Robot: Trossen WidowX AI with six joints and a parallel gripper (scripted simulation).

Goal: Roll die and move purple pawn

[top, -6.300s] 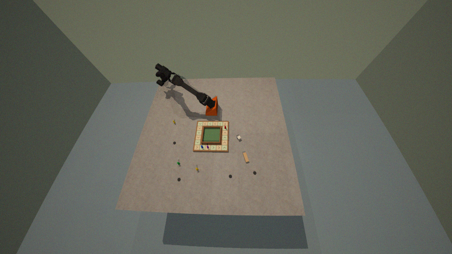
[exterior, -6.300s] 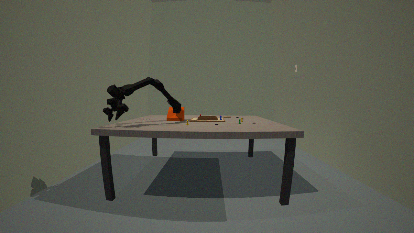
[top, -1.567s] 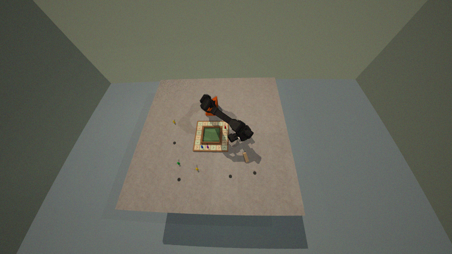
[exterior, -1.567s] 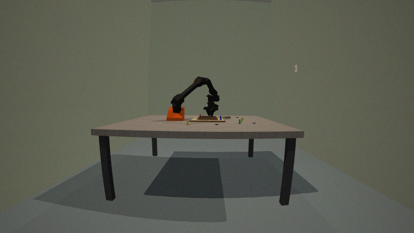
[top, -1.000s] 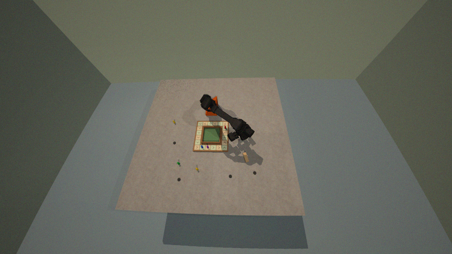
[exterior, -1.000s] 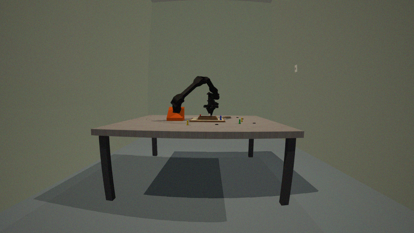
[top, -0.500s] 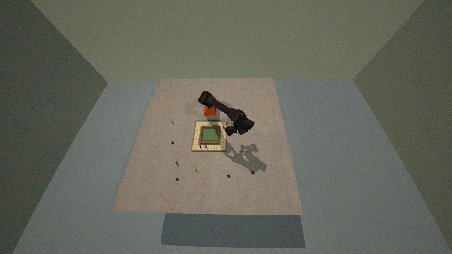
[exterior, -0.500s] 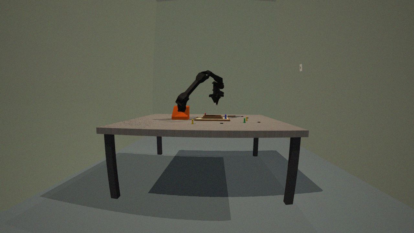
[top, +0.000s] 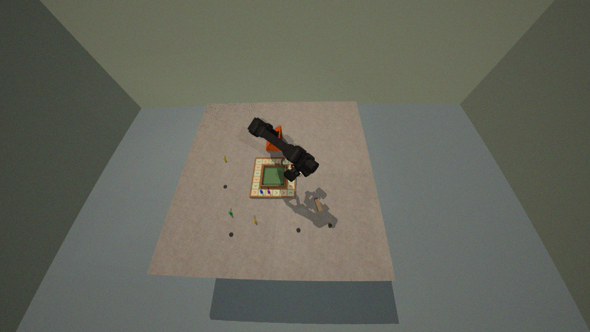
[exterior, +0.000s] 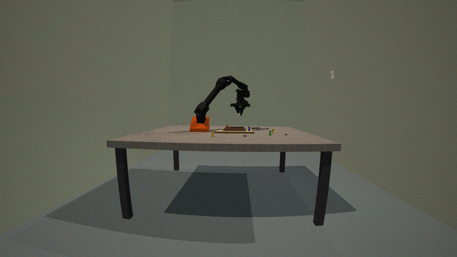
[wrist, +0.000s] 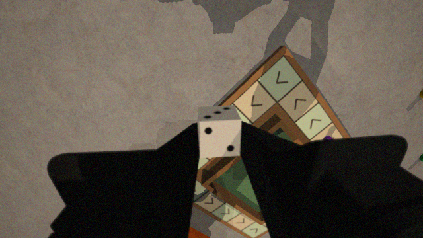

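Right now my gripper tip is 90 mm short of the purple pawn, 190 mm to the left of it and 100 mm above it. From my gripper tip the other things lie so: red pawn: 110 mm behind, 60 mm to the right, 100 mm below; white die: right at my gripper tip; green tray: 30 mm behind, 170 mm to the right, 120 mm below.
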